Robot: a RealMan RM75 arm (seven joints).
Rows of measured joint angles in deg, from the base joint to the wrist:
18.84 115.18 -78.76 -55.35 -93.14 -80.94 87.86
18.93 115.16 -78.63 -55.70 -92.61 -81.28 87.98
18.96 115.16 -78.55 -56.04 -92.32 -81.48 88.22
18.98 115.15 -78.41 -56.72 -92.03 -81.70 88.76
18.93 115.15 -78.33 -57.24 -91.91 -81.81 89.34
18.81 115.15 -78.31 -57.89 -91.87 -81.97 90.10
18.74 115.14 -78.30 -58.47 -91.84 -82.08 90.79
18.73 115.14 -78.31 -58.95 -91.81 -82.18 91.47
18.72 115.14 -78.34 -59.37 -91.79 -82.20 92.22
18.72 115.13 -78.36 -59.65 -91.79 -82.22 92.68
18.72 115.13 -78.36 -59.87 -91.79 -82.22 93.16
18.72 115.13 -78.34 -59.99 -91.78 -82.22 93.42
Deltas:
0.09 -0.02 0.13 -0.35 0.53 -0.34 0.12
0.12 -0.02 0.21 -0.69 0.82 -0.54 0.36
0.14 -0.03 0.35 -1.37 1.11 -0.76 0.90
0.09 -0.03 0.43 -1.89 1.23 -0.87 1.48
-0.03 -0.03 0.45 -2.54 1.27 -1.03 2.24
-0.10 -0.04 0.46 -3.12 1.30 -1.14 2.93
-0.11 -0.04 0.45 -3.60 1.33 -1.24 3.61
-0.12 -0.04 0.42 -4.02 1.35 -1.26 4.36
-0.12 -0.05 0.40 -4.30 1.35 -1.28 4.82
-0.12 -0.05 0.40 -4.52 1.35 -1.28 5.30
-0.12 -0.05 0.42 -4.64 1.36 -1.28 5.56

